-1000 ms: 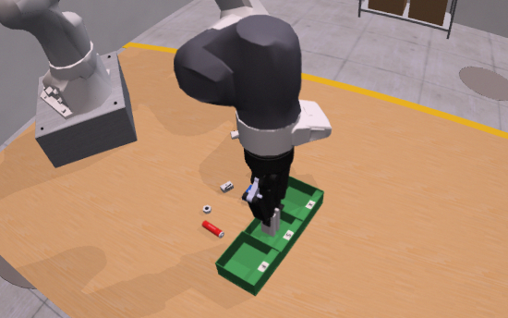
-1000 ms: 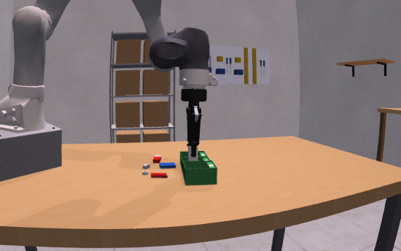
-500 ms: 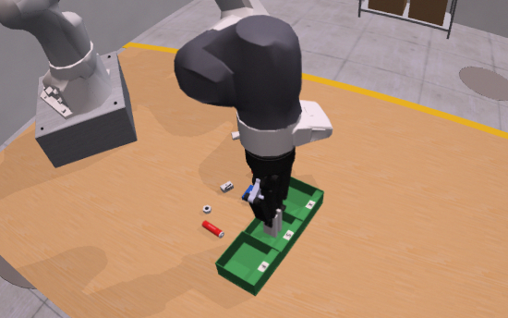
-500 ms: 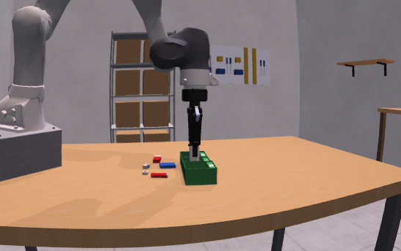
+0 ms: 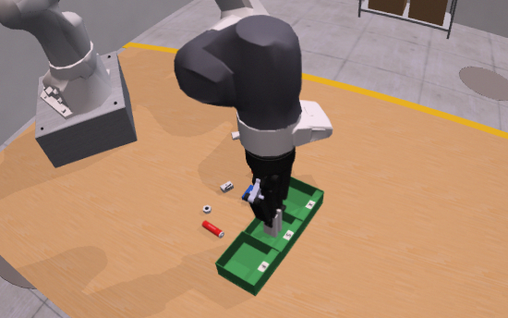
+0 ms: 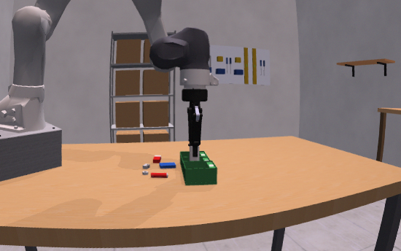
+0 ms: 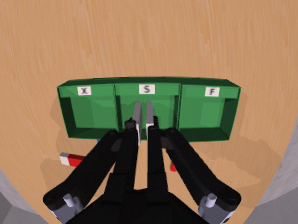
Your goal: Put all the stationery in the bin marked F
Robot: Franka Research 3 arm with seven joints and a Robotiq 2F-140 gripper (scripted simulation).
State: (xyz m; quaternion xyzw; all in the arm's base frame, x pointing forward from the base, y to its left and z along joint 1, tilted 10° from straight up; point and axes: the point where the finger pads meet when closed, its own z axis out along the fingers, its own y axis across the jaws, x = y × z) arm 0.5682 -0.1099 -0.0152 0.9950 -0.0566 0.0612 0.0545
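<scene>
Right now my hand is 30 mm above the green three-compartment bin. The rest, counted from my hand: flat blue block (70 mm behind, 80 mm to the left, 40 mm below); red cylinder (110 mm behind, 40 mm to the right, 40 mm below); metal nut (150 mm behind, 50 mm below).
</scene>
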